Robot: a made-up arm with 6 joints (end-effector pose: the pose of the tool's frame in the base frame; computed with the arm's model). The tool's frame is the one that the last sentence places. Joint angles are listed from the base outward.
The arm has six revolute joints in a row. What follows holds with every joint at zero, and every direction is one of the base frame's.
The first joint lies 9 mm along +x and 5 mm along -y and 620 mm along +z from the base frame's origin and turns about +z.
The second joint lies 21 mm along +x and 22 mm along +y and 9 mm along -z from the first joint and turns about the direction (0.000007, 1, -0.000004).
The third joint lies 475 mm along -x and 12 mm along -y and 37 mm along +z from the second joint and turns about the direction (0.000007, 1, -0.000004).
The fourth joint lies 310 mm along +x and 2 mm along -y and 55 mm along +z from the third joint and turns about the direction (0.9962, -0.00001, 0.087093).
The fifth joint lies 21 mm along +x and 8 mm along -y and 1 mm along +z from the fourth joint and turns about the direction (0.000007, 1, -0.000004).
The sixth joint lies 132 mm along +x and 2 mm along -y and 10 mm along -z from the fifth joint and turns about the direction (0.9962, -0.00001, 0.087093).
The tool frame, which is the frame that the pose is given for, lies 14 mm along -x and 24 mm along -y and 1 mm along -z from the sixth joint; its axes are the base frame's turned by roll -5.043, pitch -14.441 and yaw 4.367 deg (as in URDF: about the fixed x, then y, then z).
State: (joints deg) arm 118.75 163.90 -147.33 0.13 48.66 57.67
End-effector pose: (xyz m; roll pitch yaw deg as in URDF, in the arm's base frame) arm -0.3833 0.7408 0.5445 46.00 51.22 109.75
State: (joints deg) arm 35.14 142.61 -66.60 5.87 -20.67 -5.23
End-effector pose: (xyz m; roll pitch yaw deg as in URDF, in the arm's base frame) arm 0.5252 0.3241 0.4593 -2.17 40.92 37.98
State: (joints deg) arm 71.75 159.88 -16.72 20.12 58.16 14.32
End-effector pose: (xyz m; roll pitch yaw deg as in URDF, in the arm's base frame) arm 0.0380 0.1341 0.5586 -154.82 -3.70 -124.79
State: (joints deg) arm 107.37 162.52 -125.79 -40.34 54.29 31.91
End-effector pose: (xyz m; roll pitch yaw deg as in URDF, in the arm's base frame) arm -0.1389 0.7691 0.4868 -52.49 54.60 53.47
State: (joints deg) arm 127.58 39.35 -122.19 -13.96 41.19 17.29
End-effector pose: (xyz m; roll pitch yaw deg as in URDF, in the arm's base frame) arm 0.1978 -0.1718 1.3419 10.24 -56.97 116.70
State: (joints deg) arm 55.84 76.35 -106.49 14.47 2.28 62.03
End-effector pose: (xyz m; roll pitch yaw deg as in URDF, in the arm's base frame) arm 0.1928 0.2645 1.3203 78.00 -38.89 46.02
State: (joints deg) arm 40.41 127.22 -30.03 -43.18 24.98 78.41
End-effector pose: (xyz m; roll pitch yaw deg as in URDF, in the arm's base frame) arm 0.2747 0.1357 0.5469 -88.73 68.48 -77.03
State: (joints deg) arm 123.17 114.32 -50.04 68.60 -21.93 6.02
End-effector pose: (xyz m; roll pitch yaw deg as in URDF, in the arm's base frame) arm -0.2362 0.4133 0.6423 41.84 37.21 87.06
